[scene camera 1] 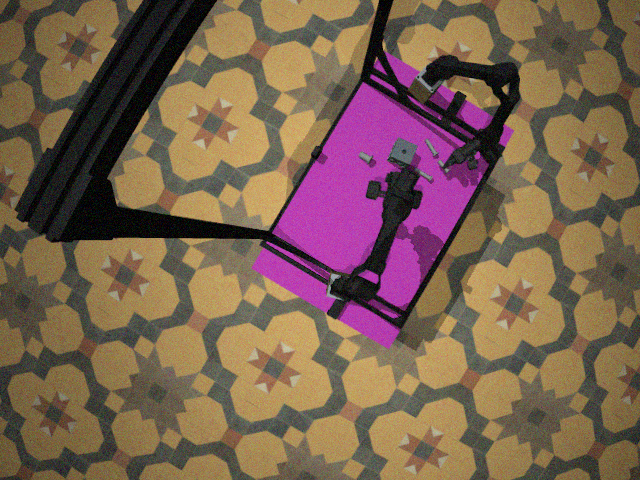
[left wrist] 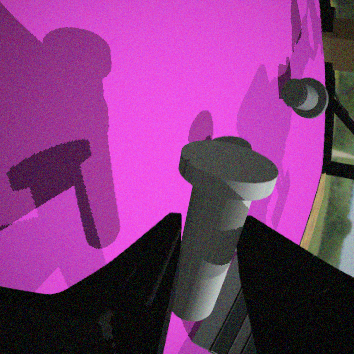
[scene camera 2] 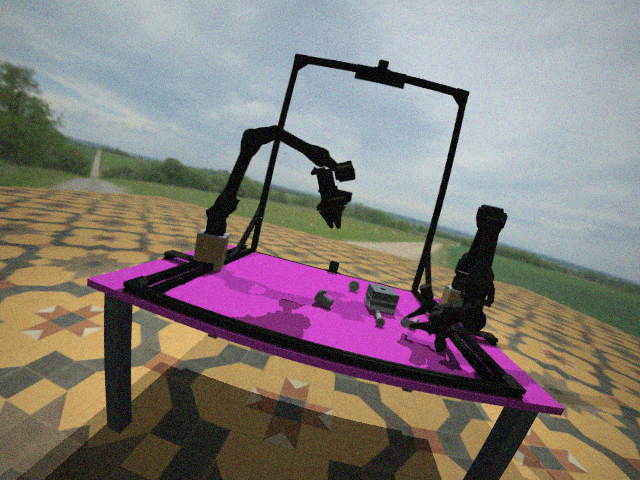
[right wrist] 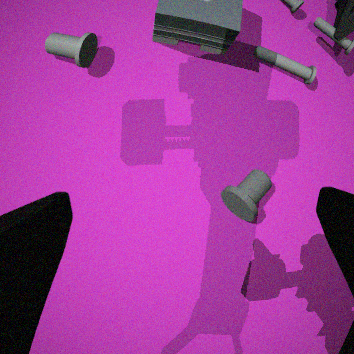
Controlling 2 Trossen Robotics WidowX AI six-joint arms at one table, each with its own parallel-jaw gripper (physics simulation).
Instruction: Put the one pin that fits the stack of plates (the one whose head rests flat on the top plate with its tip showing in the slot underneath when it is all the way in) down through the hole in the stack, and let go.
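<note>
The grey stack of plates (scene camera 1: 397,146) (scene camera 2: 381,298) (right wrist: 197,22) stands on the table, its hole facing up. My left gripper (scene camera 1: 446,165) (left wrist: 208,225) is shut on a grey pin (scene camera 1: 443,166) (left wrist: 215,220) (right wrist: 327,29). It holds this pin tilted, low over the table and apart from the stack, right of it in scene camera 1. The flat round head and the far end of the shaft both show in the left wrist view. My right gripper (scene camera 2: 334,226) (right wrist: 198,203) is open and empty, high above the table.
Loose pins lie around the stack: a thick one (scene camera 1: 365,157) (scene camera 2: 353,285) (right wrist: 62,45), a stubby one (scene camera 2: 323,298) (right wrist: 255,185), a thin one (scene camera 1: 423,174) (scene camera 2: 378,318) (right wrist: 290,65) beside the stack, and another (scene camera 1: 431,147) (right wrist: 293,4). Black rails edge the magenta table (scene camera 1: 310,206).
</note>
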